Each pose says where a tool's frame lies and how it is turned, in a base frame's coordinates. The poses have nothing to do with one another.
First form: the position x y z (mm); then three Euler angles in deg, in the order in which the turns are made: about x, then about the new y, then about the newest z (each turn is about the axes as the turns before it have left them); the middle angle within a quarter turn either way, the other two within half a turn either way.
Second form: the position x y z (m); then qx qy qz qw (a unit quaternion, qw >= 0). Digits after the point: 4 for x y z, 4 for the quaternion.
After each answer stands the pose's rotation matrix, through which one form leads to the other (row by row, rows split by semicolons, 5 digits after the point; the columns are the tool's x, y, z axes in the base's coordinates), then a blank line. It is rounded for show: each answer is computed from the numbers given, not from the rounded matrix.
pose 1, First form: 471.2 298.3 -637.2 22.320 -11.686 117.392
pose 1, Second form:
0.4712 0.2983 -0.6372 0.0147 -0.2164 0.8237 0.5239
-0.45054 -0.86948 -0.20255; 0.85675 -0.35731 -0.37191; 0.25099 -0.34109 0.90590

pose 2, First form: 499.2 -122.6 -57.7 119.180 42.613 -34.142
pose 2, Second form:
0.4992 -0.1226 -0.0577 0.7141 0.4117 0.1611 0.5428
0.60910 0.41305 0.67704; 0.76288 -0.07176 -0.64255; -0.21682 0.90788 -0.35881

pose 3, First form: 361.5 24.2 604.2 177.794 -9.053 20.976
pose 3, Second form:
0.3615 0.0242 0.6042 0.9798 -0.1829 -0.0741 0.0332
0.92210 -0.35352 -0.15735; -0.36337 -0.93087 -0.03801; -0.13303 0.09223 -0.98681

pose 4, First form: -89.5 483.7 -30.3 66.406 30.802 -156.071
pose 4, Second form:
-0.0895 0.4837 -0.0303 -0.1079 0.5625 -0.7590 0.3095
-0.78511 0.34839 0.51207; -0.59128 -0.17551 -0.78714; -0.18436 -0.92077 0.34379

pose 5, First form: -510.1 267.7 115.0 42.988 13.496 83.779
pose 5, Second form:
-0.5101 0.2677 0.1150 0.3439 -0.1616 0.6490 0.6591
0.10537 -0.96666 0.23338; 0.74443 -0.07892 -0.66302; 0.65933 0.24360 0.71130

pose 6, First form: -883.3 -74.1 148.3 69.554 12.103 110.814
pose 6, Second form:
-0.8833 -0.0741 0.1483 0.3933 -0.4178 0.7065 0.4142
-0.34744 -0.91396 0.20967; 0.25672 -0.30777 -0.91617; 0.90188 -0.26449 0.34156

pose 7, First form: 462.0 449.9 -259.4 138.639 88.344 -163.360
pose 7, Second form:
0.4620 0.4499 -0.2594 -0.1464 0.6996 -0.1563 0.6817
-0.02769 0.00828 0.99958; -0.41794 0.90828 -0.01910; -0.90805 -0.41829 -0.02169

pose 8, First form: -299.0 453.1 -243.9 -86.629 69.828 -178.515
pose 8, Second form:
-0.2990 0.4531 -0.2439 0.4237 0.5571 0.6017 0.3849
-0.34472 0.00894 0.93866; 0.93520 -0.08306 0.34424; 0.08105 0.99650 0.02028

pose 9, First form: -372.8 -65.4 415.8 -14.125 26.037 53.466
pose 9, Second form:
-0.3728 -0.0654 0.4158 -0.0064 0.2535 0.4102 0.8760
0.53488 -0.72196 0.43895; 0.71544 0.66337 0.21927; -0.44949 0.19676 0.87134

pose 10, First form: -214.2 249.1 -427.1 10.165 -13.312 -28.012
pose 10, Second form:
-0.2142 0.2491 -0.4271 0.1133 -0.0907 -0.2494 0.9575
0.85913 0.45704 -0.23025; -0.49816 0.84991 -0.17174; 0.11720 0.26225 0.95786

